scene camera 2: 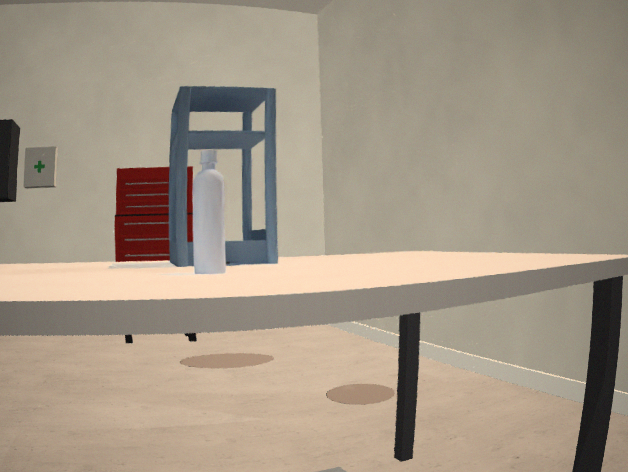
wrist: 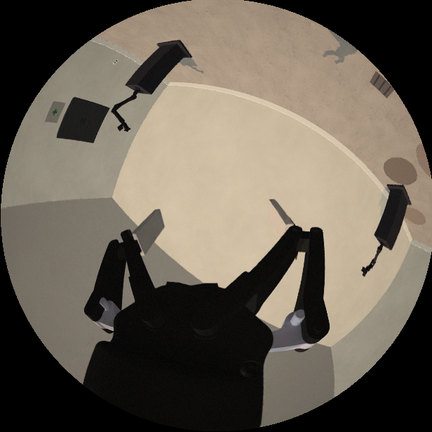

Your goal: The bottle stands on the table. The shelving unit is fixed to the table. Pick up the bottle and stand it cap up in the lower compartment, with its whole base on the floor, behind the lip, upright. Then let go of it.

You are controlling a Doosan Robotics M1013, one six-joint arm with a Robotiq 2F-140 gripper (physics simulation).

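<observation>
A pale white bottle (scene camera 2: 209,223) stands upright, cap up, on the table (scene camera 2: 355,274) in the scene view. It stands in front of the blue shelving unit (scene camera 2: 271,177), overlapping its left part in that view. The shelving unit has a top board, a middle shelf and a low front lip; the bottle hides part of the lip. In the wrist view my gripper (wrist: 212,213) is open, with its two pads wide apart and nothing between them. It points toward a wall of the room. The gripper does not show in the scene view, and the bottle does not show in the wrist view.
A red drawer cabinet (scene camera 2: 142,215) stands behind the table, left of the shelving unit. A flat pale item (scene camera 2: 139,264) lies near the unit's left foot. The wrist view shows two dark stands (wrist: 159,67) (wrist: 392,217) with thin arms, near the walls.
</observation>
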